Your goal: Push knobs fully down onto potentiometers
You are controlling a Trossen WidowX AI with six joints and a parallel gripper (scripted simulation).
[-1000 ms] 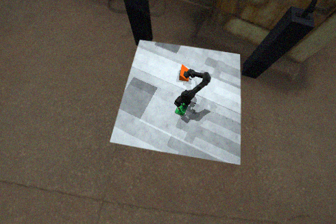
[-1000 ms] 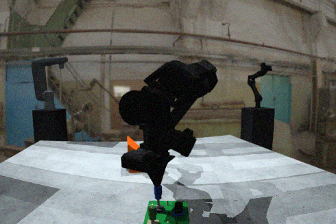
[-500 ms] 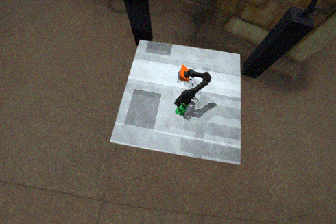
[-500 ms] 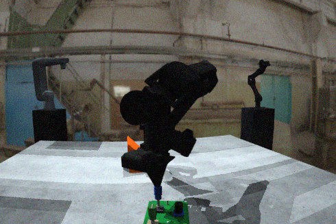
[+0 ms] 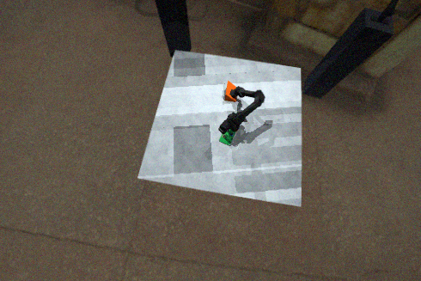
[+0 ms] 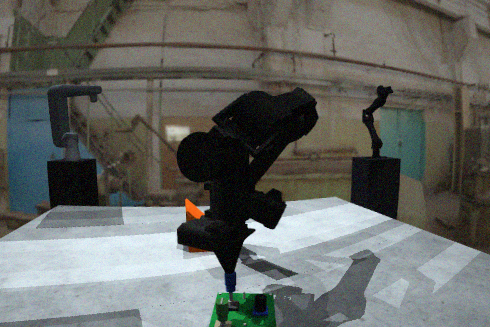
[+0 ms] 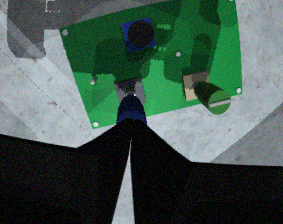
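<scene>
The green knob lies 60 mm ahead of my gripper tip, 30 mm below it and 10 mm to the right of it. The rest, counted from my gripper tip: blue knob: 20 mm below.
</scene>
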